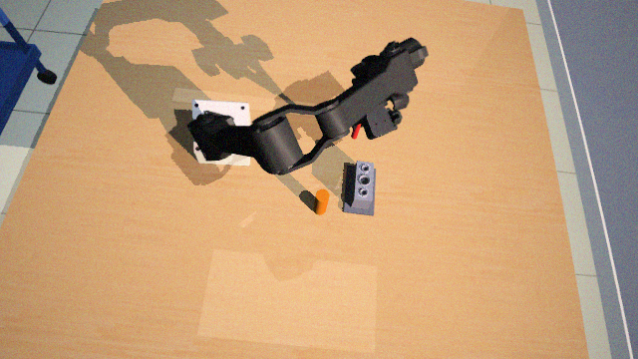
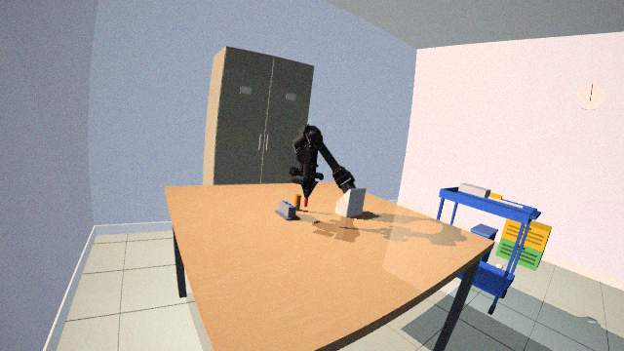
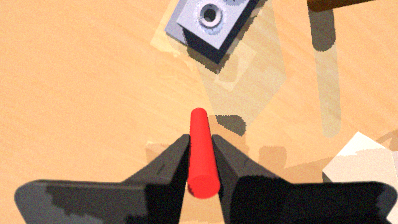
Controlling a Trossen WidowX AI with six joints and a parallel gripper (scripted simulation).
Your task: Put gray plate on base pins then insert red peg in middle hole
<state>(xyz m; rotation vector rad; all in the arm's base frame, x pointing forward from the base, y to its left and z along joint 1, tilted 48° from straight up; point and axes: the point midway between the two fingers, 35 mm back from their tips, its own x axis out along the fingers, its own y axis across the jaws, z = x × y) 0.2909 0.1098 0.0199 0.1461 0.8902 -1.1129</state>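
The gray plate is 10 cm to the right of my gripper tip, 7 cm below it and 4 cm ahead of it. From my gripper tip the other things lie so: orange cylinder 16 cm to the right, 8 cm below, 5 cm behind; then base 11 cm below, 10 cm to the right, 4 cm ahead; then red peg right at my gripper tip.
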